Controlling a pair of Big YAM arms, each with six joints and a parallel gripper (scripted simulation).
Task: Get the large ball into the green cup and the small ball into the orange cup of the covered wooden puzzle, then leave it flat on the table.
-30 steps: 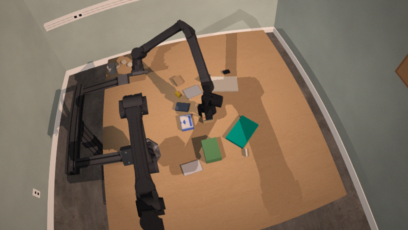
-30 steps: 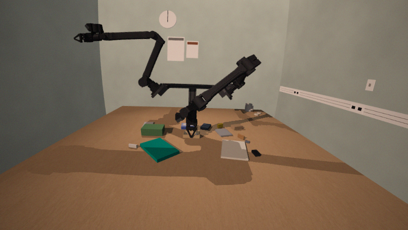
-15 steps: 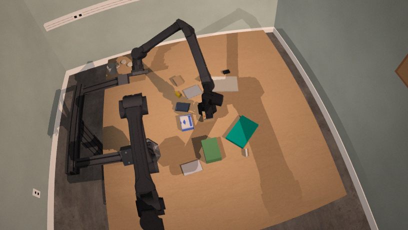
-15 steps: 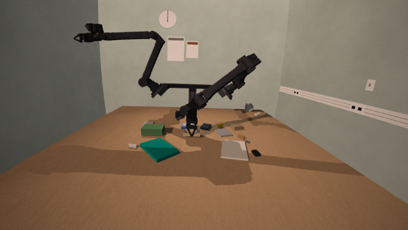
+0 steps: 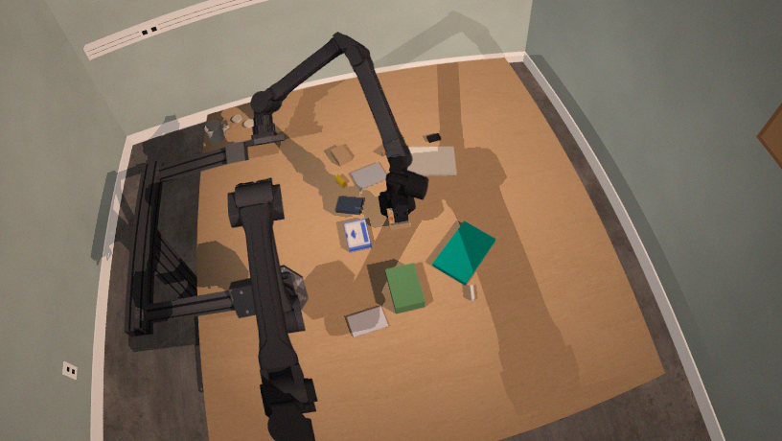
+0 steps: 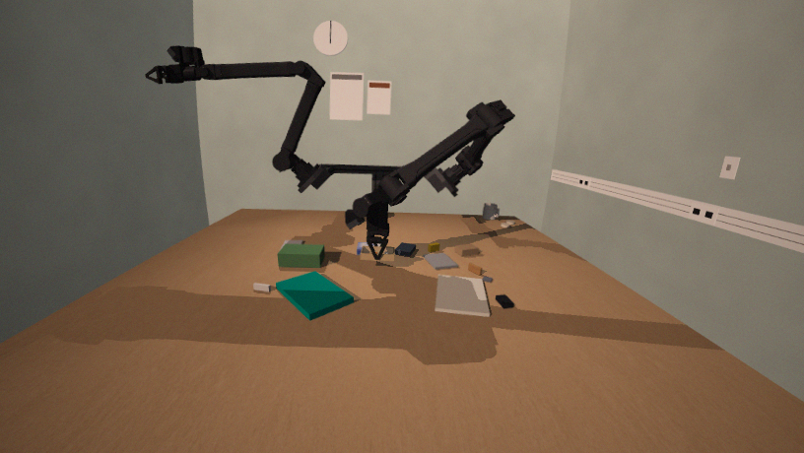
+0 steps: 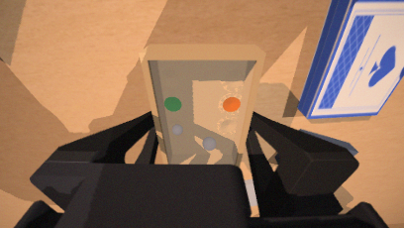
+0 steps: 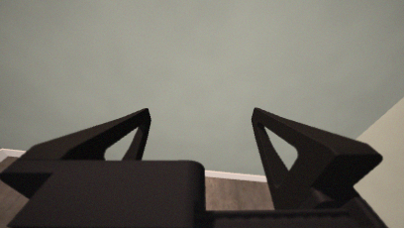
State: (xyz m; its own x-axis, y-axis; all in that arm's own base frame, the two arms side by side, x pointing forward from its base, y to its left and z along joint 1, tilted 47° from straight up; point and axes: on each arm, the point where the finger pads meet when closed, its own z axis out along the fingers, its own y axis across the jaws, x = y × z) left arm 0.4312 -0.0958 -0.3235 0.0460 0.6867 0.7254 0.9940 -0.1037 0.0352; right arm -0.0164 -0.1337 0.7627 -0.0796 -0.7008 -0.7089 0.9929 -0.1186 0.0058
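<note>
My left gripper is now 15 cm past the blue-and-white box, 2 cm to the left of it and 4 cm above it. Also, from my left hand: grey pad: 5 cm behind, 23 cm to the left, 5 cm below; covered wooden puzzle: 1 cm below; navy block: 15 cm behind, 11 cm to the left, 4 cm below.
</note>
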